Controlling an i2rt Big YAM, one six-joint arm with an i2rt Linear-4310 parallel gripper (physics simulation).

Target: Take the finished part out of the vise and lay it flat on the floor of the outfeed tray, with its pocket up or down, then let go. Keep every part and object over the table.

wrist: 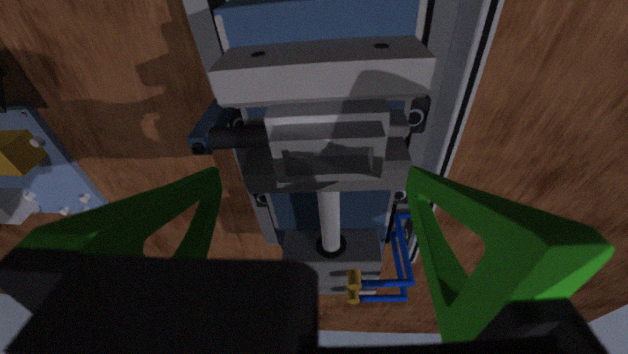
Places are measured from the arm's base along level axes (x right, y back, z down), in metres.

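Pixels of known places: gripper, fingertip midpoint: (314, 177).
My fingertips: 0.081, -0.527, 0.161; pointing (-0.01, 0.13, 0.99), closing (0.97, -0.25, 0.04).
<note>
Behind a point stands the place of what it marks, as x, y, z.
The finished part (325, 145) {0.081, -0.547, 0.161}, a grey block with a rectangular pocket, sits in the vise between the far jaw (320, 80) and the near jaw (399, 167). Its pocket side shows, facing up toward the camera, partly in shadow. My gripper (314, 177) {0.081, -0.527, 0.161} is open and empty, with its green fingers wide apart. The fingertips show to the left and right of the part and near jaw, apart from them in the view; their height over the part is hard to tell. The outfeed tray cannot be made out in this view.
A black cylinder (237, 137) {0.038, -0.525, 0.181} on a blue bracket (202, 135) {0.018, -0.521, 0.181} reaches the part's left side. A screw rod (329, 220) {0.109, -0.459, 0.190} runs below the near jaw. Blue tubes (385, 298) {0.188, -0.384, 0.168} with brass fittings (354, 286) {0.148, -0.404, 0.166} lie at lower right. A light-blue plate (67, 187) {-0.197, -0.321, 0.268} with a yellow block (20, 152) {-0.203, -0.396, 0.246} is at left.
</note>
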